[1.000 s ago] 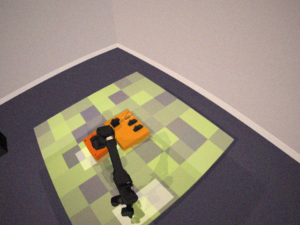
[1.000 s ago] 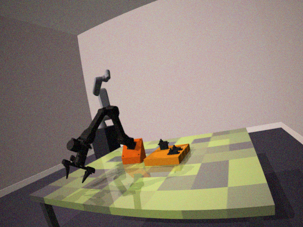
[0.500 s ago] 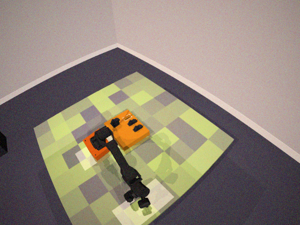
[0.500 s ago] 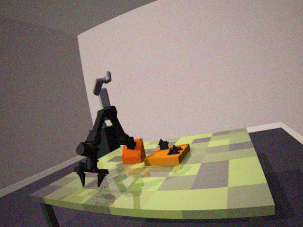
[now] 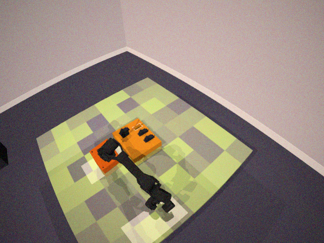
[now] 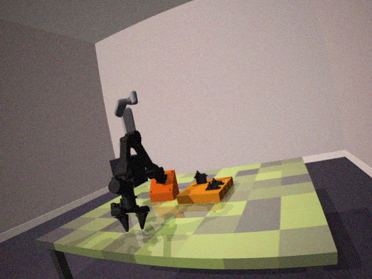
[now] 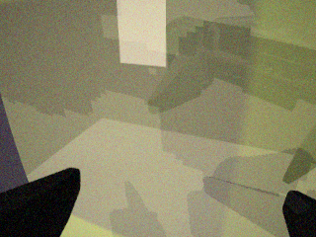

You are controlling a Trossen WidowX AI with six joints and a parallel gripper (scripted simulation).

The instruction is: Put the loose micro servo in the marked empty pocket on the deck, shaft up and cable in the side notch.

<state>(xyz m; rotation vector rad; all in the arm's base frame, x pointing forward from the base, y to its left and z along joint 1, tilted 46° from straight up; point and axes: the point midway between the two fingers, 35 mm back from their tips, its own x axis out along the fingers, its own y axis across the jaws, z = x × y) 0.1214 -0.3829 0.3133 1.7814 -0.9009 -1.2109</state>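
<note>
Right now my gripper tip is 10 cm short of the orange deck and 52 cm to the right of it.
</note>
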